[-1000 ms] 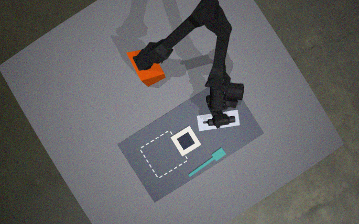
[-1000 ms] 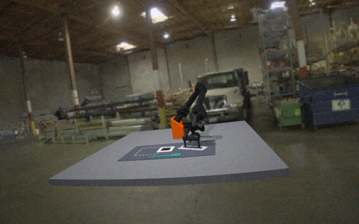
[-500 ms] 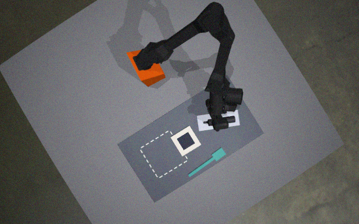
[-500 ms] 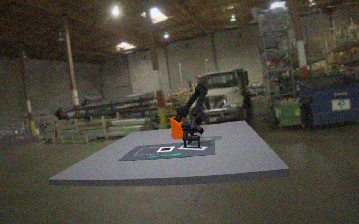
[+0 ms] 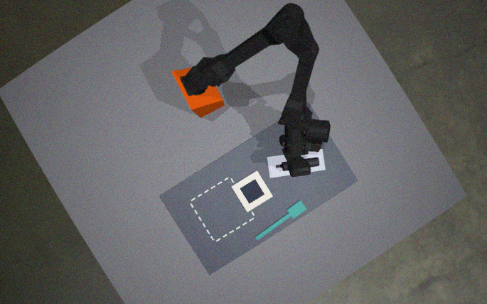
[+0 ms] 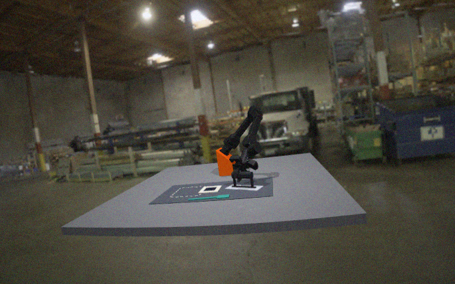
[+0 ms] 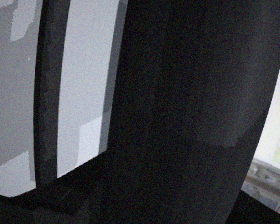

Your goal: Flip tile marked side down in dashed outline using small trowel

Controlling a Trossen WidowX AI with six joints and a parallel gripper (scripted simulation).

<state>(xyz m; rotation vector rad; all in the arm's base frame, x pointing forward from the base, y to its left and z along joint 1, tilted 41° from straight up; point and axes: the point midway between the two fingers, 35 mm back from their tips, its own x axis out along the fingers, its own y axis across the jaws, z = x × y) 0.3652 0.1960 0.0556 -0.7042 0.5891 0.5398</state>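
Now: the tile 160 mm to the right of my gripper tip and 40 mm below it. The rest, counted from my gripper tip: dark mat: 130 mm to the right, 70 mm below; then teal trowel: 140 mm ahead, 90 mm to the right, 40 mm below.
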